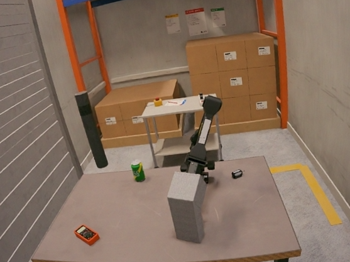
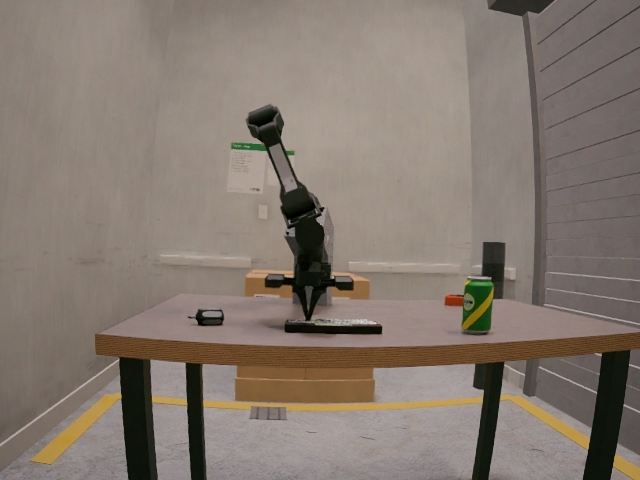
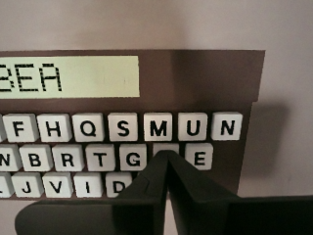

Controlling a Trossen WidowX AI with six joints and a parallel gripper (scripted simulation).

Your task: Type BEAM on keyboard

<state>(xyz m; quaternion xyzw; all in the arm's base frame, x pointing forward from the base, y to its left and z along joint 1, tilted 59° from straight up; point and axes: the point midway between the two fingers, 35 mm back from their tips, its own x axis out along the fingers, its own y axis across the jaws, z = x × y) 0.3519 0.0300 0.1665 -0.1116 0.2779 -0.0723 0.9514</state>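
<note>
My gripper is now 4 cm above the key. The rest, counted from my hand: orange multimeter (36 cm behind, 58 cm to the left, 3 cm below); then small black device (1 cm behind, 22 cm to the right, 3 cm below); then can (10 cm ahead, 36 cm to the left, 1 cm above).
</note>
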